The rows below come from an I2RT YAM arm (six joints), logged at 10 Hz.
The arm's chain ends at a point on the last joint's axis. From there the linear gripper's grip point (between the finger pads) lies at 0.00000 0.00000 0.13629 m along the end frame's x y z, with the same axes.
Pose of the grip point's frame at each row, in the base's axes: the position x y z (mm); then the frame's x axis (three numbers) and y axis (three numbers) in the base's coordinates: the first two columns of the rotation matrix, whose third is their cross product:
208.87, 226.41, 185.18, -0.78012, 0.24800, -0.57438, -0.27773, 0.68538, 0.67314
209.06, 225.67, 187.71, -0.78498, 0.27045, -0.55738, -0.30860, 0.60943, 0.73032
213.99, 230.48, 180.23, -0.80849, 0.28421, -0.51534, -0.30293, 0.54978, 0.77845
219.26, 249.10, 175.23, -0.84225, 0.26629, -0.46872, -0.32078, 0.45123, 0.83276
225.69, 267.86, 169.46, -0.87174, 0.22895, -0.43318, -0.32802, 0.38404, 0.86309
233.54, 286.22, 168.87, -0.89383, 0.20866, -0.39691, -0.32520, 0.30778, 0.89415
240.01, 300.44, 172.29, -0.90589, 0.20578, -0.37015, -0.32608, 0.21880, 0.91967
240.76, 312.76, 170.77, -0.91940, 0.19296, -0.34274, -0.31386, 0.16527, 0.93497
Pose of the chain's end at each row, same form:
132.46, 133.10, 248.66, -0.78012, 0.24800, -0.57438, -0.27773, 0.68538, 0.67314
135.85, 124.09, 241.53, -0.78498, 0.27045, -0.55738, -0.30860, 0.60943, 0.73032
145.22, 123.43, 229.08, -0.80849, 0.28421, -0.51534, -0.30293, 0.54978, 0.77845
160.21, 133.02, 215.38, -0.84225, 0.26629, -0.46872, -0.32078, 0.45123, 0.83276
176.09, 145.95, 204.85, -0.87174, 0.22895, -0.43318, -0.32802, 0.38404, 0.86309
191.46, 159.70, 197.12, -0.89383, 0.20866, -0.39691, -0.32520, 0.30778, 0.89415
203.18, 170.44, 190.16, -0.90589, 0.20578, -0.37015, -0.32608, 0.21880, 0.91967
208.45, 180.94, 183.23, -0.91940, 0.19296, -0.34274, -0.31386, 0.16527, 0.93497

